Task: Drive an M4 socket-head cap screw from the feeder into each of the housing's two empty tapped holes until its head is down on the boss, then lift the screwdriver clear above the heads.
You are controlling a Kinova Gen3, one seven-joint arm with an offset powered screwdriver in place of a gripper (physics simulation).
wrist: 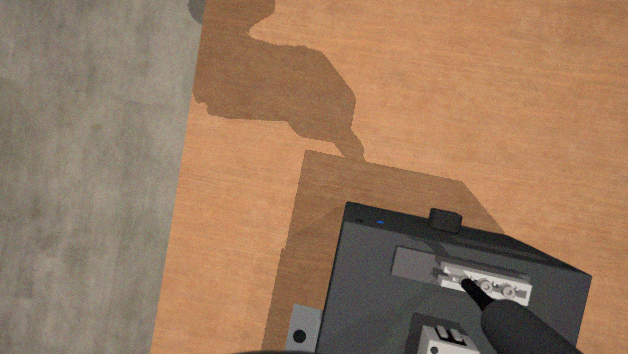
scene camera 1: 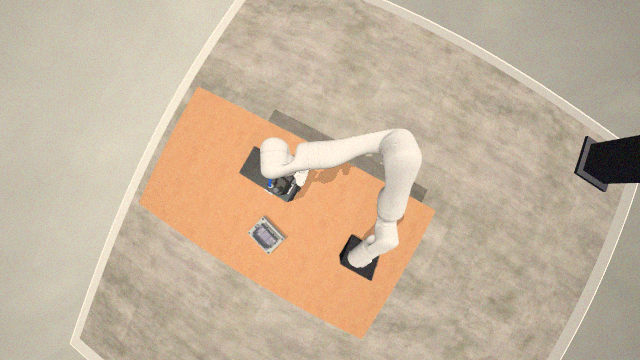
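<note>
My screwdriver's dark body [scene camera 1: 281, 186] [wrist: 522, 322] is over the feeder [scene camera 1: 253, 164] [wrist: 367, 285], a dark box. Its thin black bit tip [wrist: 466, 283] is at the left part of the feeder's pale rail [wrist: 523, 298] in the wrist view. Two screws [wrist: 486, 286] [wrist: 508, 291] show their round heads in the rail, right of the tip. The bit overlaps the spot beside them, and I cannot tell whether a screw is on the tip. The pale grey housing [scene camera 1: 258, 242] lies apart from the feeder; its tapped holes are too small to make out.
The orange table [scene camera 1: 200, 165] [wrist: 450, 90] bears everything. The arm [scene camera 1: 400, 175] reaches across its far edge from a black base plate [scene camera 1: 370, 272]. A pale block [wrist: 447, 345] with dark slots is near the driver, and a grey bracket [wrist: 306, 320] stands left of the feeder.
</note>
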